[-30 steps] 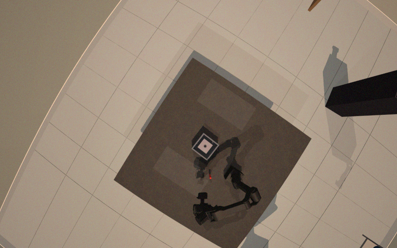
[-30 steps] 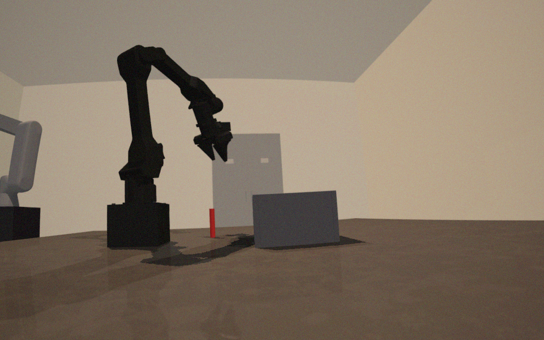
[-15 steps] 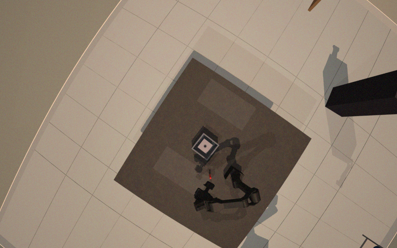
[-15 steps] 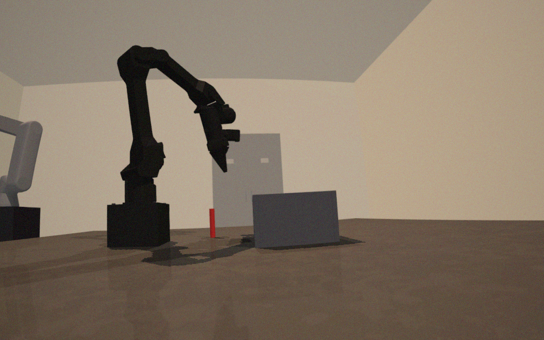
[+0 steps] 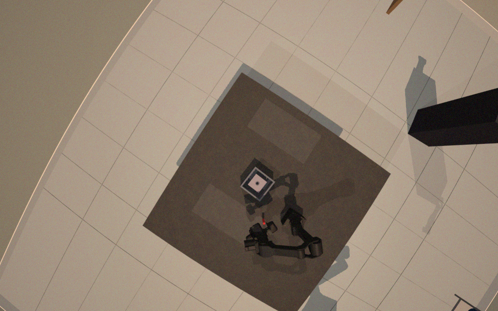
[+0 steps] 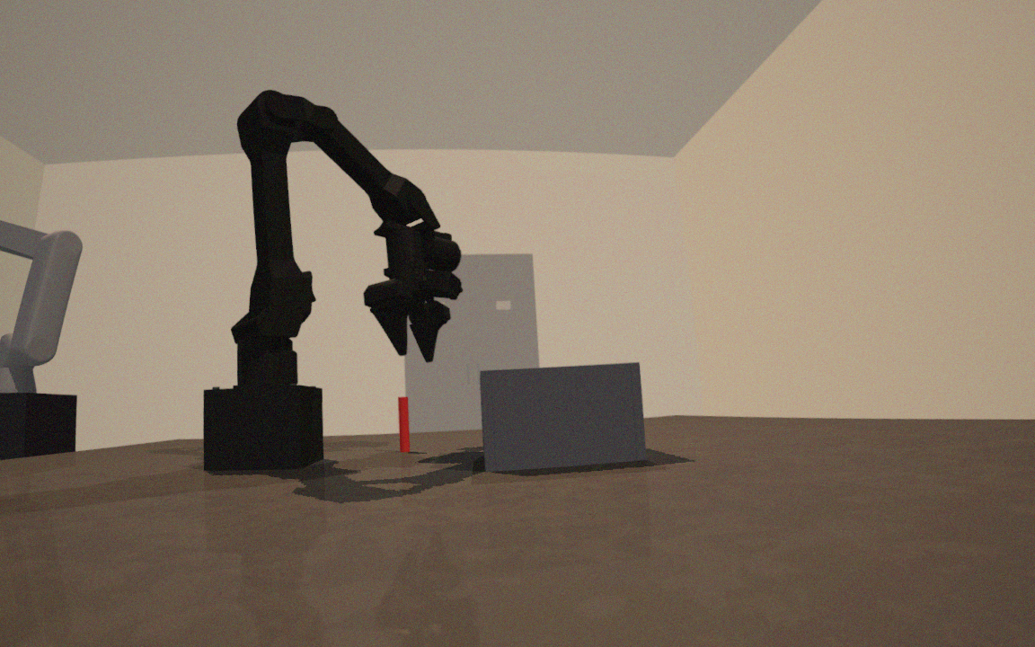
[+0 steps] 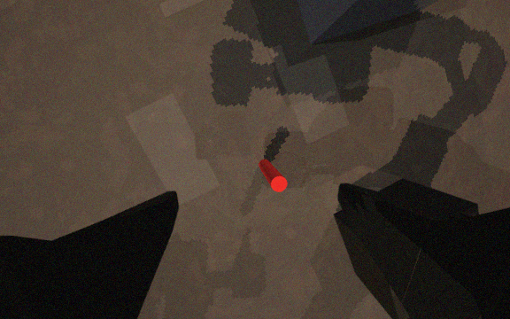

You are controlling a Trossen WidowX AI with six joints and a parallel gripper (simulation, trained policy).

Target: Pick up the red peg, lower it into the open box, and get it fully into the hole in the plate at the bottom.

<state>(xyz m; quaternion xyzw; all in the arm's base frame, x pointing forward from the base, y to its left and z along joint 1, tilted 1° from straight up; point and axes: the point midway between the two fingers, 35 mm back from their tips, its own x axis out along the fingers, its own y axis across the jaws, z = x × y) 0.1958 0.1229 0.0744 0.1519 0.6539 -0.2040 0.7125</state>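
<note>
My gripper tip is 10 cm above the red peg, 2 cm past it and 1 cm to the left of it. Round my gripper tip: pale plate: 23 cm to the right, 14 cm ahead, 9 cm below; then grey box: 23 cm to the right, 14 cm ahead, 11 cm below.
</note>
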